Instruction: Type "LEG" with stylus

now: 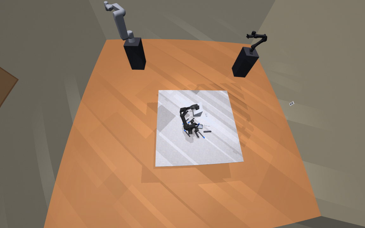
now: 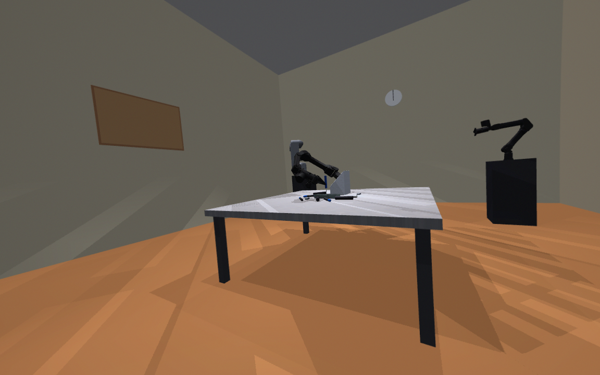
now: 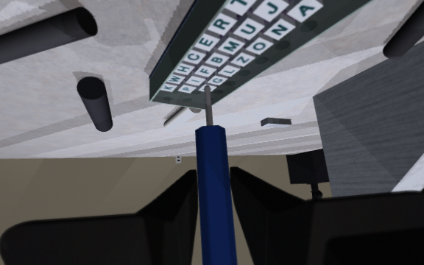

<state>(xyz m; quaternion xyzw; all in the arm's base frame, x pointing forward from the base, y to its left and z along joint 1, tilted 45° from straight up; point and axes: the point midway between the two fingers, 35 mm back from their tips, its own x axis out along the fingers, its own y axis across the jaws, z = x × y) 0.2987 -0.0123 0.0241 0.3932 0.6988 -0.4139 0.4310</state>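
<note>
Right now my gripper tip is 4 cm past the white cylinder, 17 cm to the right of it and 9 cm above it. From my gripper tip the other things lie so: stylus 1 cm below; stylus tip 5 cm below.
</note>
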